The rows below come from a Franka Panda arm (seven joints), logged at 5 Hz.
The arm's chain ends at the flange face. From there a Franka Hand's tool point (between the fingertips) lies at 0.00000 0.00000 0.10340 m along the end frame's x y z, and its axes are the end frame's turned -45 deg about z.
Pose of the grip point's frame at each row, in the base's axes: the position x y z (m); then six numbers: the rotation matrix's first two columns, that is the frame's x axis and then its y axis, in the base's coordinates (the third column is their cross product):
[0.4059 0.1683 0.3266 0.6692 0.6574 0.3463 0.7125 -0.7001 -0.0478]
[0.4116 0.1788 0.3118 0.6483 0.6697 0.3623 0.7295 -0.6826 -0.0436]
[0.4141 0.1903 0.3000 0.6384 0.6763 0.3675 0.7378 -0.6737 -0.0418]
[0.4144 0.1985 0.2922 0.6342 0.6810 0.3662 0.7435 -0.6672 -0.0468]
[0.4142 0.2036 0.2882 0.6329 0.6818 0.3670 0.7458 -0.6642 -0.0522]
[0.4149 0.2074 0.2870 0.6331 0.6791 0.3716 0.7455 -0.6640 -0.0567]
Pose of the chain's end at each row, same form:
[0.3841 0.1395 0.4235 0.9770 -0.0302 0.2111 0.0306 -0.9599 -0.2787]
[0.3890 0.1485 0.4081 0.9743 -0.0091 0.2254 0.0574 -0.9562 -0.2870]
[0.3914 0.1595 0.3961 0.9731 0.0018 0.2303 0.0703 -0.9546 -0.2894]
[0.3924 0.1673 0.3883 0.9742 0.0098 0.2258 0.0773 -0.9533 -0.2920]
[0.3927 0.1719 0.3842 0.9749 0.0124 0.2226 0.0798 -0.9518 -0.2964]
[0.3934 0.1750 0.3828 0.9748 0.0107 0.2227 0.0795 -0.9497 -0.3029]

